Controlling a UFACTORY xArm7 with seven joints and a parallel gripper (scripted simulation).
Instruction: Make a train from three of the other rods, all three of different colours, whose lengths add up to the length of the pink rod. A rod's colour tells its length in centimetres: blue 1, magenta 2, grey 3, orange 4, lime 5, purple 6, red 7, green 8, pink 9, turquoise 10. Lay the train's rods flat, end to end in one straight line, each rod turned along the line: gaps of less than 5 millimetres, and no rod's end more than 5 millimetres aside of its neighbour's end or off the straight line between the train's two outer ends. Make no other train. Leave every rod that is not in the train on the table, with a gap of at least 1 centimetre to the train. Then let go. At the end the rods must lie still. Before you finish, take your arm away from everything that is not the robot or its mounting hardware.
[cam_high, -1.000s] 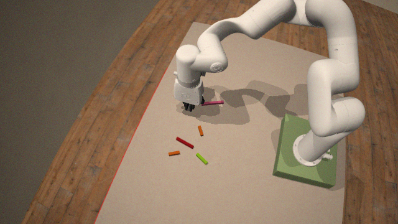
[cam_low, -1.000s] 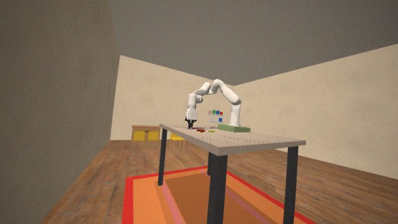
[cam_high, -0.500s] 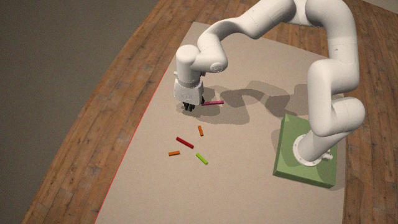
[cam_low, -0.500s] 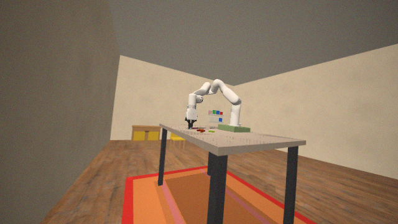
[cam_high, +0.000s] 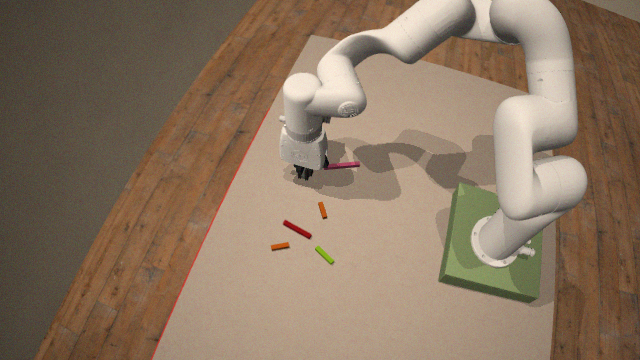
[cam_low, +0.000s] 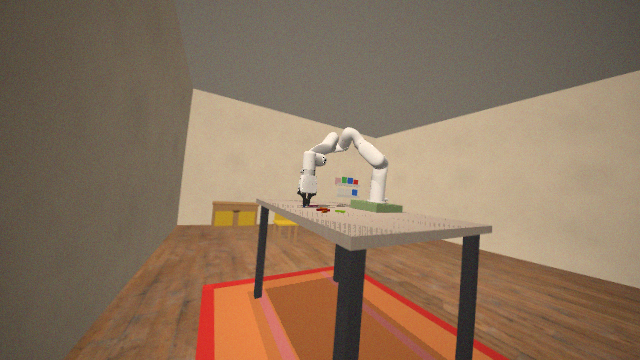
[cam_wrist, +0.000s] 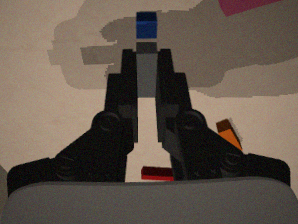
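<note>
My gripper is now 3 cm to the left of the blue rod and 3 cm above it. Also, from my hand: grey rod: 2 cm below; then pink rod: 8 cm behind, 6 cm to the right, 3 cm below; then red rod: 3 cm behind, 14 cm to the left, 3 cm below.
</note>
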